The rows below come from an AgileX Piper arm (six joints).
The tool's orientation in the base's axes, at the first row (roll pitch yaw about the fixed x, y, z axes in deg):
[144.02 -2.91 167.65]
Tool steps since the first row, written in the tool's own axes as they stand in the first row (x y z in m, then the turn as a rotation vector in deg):
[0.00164 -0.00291 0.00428 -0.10 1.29 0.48]
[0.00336 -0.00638 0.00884 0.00 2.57 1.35]
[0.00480 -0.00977 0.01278 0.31 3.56 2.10]
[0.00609 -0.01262 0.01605 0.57 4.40 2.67]
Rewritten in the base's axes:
[-0.00182 0.00056 -0.00508 0.40 1.27 0.36]
[-0.00381 0.00087 -0.01072 0.64 2.80 0.42]
[-0.00557 0.00081 -0.01582 0.60 4.08 0.41]
[-0.00712 0.00076 -0.02007 0.56 5.13 0.45]

